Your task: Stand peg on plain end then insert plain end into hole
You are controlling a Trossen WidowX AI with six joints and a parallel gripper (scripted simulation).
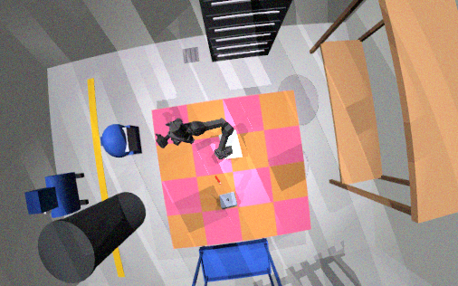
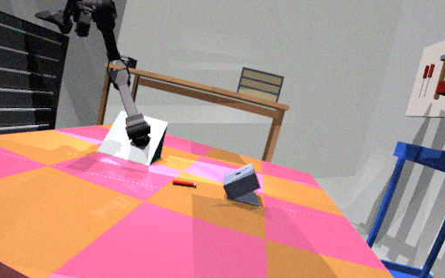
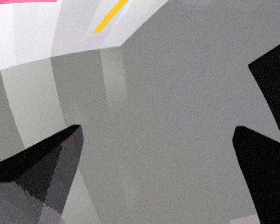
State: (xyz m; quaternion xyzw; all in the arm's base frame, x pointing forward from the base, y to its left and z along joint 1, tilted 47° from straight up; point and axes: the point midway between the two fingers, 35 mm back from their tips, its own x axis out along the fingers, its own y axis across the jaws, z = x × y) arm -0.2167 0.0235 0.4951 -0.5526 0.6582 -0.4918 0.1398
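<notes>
My gripper tip is now 460 mm short of the red peg, 430 mm above it and 240 mm to the right of it. Also, from my gripper tip: grey sloped panel (620 mm ahead, 380 mm below, 300 mm to the left).
</notes>
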